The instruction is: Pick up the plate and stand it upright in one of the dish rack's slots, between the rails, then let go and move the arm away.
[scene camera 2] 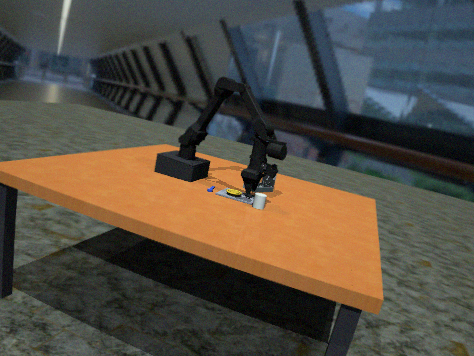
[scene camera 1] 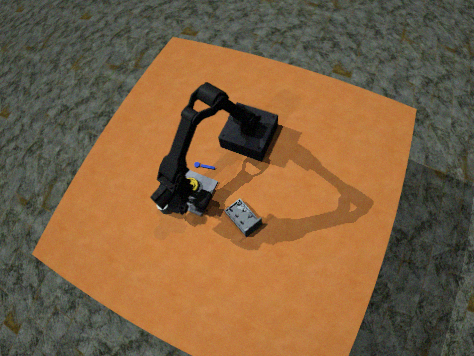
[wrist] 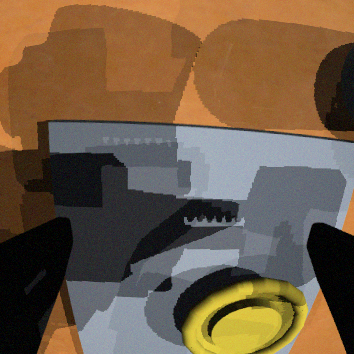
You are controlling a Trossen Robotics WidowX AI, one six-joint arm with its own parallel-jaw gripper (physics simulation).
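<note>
The yellow plate (scene camera 1: 193,184) (scene camera 2: 233,192) (wrist: 245,327) lies about flat on a grey board (scene camera 1: 208,181) (scene camera 2: 223,194) (wrist: 220,167). My gripper (scene camera 2: 250,195) (wrist: 194,235) is open and empty, pointing down low over the board. In the wrist view the plate is at the bottom edge, right of centre, below the line between the fingertips; in scene camera 2 it lies on the arm base's side of the fingers. The grey dish rack (scene camera 1: 243,218) (scene camera 2: 268,189) stands apart from the board. The arm partly hides board and plate in scene camera 1.
A white cylinder (scene camera 1: 161,206) (scene camera 2: 259,201) stands close beside the board's far end, near the gripper. A blue spoon-like piece (scene camera 1: 205,166) (scene camera 2: 211,189) lies between the board and the arm's base (scene camera 1: 248,132) (scene camera 2: 182,166). All stand on the orange table (scene camera 1: 280,295) (scene camera 2: 200,225).
</note>
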